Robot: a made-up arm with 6 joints. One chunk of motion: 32 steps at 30 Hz.
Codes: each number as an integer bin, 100 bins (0 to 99) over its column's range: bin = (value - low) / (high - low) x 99, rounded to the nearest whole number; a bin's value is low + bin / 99 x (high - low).
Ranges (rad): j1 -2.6..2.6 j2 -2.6..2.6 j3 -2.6..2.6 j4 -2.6..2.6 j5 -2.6..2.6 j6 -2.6..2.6
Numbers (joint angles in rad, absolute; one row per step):
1: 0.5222 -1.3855 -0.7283 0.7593 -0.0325 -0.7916
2: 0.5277 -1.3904 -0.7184 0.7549 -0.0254 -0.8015
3: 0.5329 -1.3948 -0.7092 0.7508 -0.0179 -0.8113
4: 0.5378 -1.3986 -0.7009 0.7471 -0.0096 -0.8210
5: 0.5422 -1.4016 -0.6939 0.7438 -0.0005 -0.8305
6: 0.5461 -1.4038 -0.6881 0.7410 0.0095 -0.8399
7: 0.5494 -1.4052 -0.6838 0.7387 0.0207 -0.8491
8: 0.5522 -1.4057 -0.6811 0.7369 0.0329 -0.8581
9: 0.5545 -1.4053 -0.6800 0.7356 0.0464 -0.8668
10: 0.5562 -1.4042 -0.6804 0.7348 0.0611 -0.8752
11: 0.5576 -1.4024 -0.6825 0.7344 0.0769 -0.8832
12: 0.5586 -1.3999 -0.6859 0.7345 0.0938 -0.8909
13: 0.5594 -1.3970 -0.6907 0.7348 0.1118 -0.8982
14: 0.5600 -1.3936 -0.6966 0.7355 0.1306 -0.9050
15: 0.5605 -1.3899 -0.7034 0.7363 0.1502 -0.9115
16: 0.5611 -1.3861 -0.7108 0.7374 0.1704 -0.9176
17: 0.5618 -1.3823 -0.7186 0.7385 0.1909 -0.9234
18: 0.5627 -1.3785 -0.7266 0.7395 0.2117 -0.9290
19: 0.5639 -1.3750 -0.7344 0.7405 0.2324 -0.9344
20: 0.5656 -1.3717 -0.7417 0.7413 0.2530 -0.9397
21: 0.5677 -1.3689 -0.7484 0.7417 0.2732 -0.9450
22: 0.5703 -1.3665 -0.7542 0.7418 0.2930 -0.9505
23: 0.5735 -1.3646 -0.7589 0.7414 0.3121 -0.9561
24: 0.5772 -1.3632 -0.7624 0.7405 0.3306 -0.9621
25: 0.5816 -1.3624 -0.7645 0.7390 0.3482 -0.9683
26: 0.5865 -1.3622 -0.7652 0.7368 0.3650 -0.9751
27: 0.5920 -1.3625 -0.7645 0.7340 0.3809 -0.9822
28: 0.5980 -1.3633 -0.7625 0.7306 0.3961 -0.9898
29: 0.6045 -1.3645 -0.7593 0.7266 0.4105 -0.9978
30: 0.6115 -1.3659 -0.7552 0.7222 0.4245 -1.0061
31: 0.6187 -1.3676 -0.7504 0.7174 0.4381 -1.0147
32: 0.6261 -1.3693 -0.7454 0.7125 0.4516 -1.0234
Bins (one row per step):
1: 59 23 36 64 49 34
2: 60 23 36 64 49 34
3: 60 23 36 64 49 34
4: 60 23 36 64 49 34
5: 60 23 36 64 49 34
6: 60 23 36 64 50 34
7: 60 23 36 64 50 33
8: 60 23 37 64 50 33
9: 60 23 37 64 50 33
10: 60 23 37 63 51 33
11: 60 23 37 63 51 33
12: 60 23 36 63 51 33
13: 60 23 36 63 52 32
14: 60 23 36 64 52 32
15: 60 23 36 64 52 32
16: 60 23 36 64 53 32
17: 60 23 36 64 53 32
18: 60 23 36 64 54 32
19: 60 23 36 64 54 32
20: 60 23 35 64 54 32
21: 60 23 35 64 55 32
22: 60 23 35 64 55 31
23: 60 24 35 64 55 31
24: 60 24 35 64 56 31
25: 61 24 35 64 56 31
26: 61 24 35 64 56 31
27: 61 24 35 63 57 31
28: 61 24 35 63 57 31
29: 61 24 35 63 57 31
30: 61 23 35 63 58 30
31: 61 23 35 63 58 30
32: 61 23 35 63 58 30

